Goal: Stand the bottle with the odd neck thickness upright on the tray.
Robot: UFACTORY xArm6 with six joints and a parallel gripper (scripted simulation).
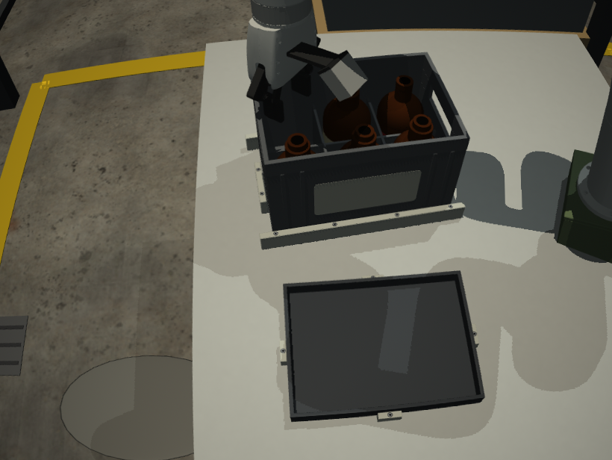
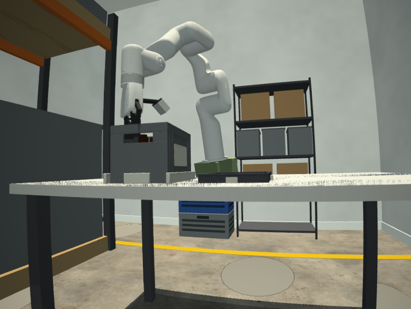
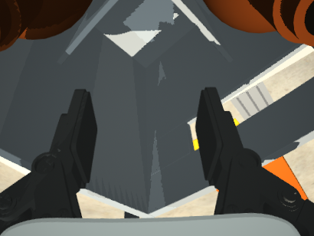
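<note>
Now: the dark crate 90 mm behind my hand, 70 mm below it and 40 mm to the left of it. The rest, counted from my hand: glass bottle (170 mm behind, 70 mm below, 10 mm to the right); then dark tray (320 mm to the left, 150 mm below, 90 mm behind).
</note>
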